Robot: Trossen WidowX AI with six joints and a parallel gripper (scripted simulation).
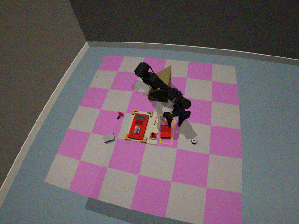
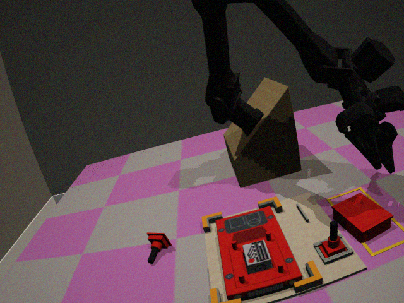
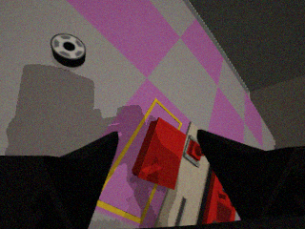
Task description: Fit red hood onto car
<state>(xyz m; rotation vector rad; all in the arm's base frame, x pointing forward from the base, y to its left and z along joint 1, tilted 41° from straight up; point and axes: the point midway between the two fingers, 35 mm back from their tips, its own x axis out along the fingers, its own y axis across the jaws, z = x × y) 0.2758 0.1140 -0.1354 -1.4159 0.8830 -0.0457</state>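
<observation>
Right now the red hood is 1 cm ahead of my gripper tip, 6 cm to the right of it and 6 cm below it.
</observation>
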